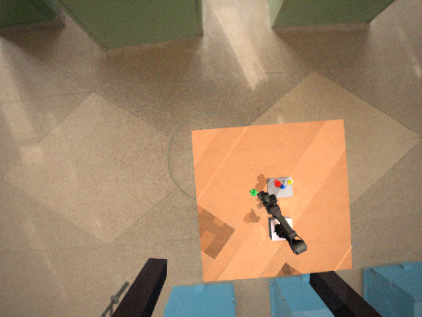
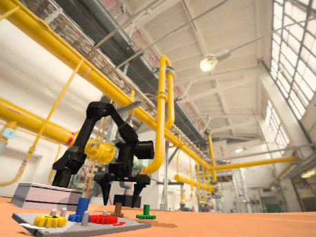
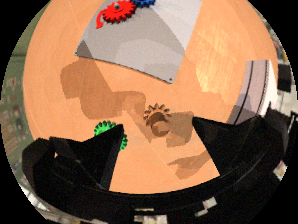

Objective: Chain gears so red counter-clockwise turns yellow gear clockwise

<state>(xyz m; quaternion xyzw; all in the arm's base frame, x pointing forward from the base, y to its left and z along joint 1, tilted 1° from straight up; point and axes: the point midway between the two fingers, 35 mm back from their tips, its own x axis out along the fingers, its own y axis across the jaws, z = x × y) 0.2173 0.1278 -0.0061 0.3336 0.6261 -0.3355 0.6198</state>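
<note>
My gripper tip is now 160 mm to the left of the blue gear and 110 mm short of it. Round my gripper tip: green gear (70 mm to the left, 50 mm ahead, 10 mm below); grey board (150 mm to the right, 100 mm ahead, 20 mm below); brown gear (10 mm below).
</note>
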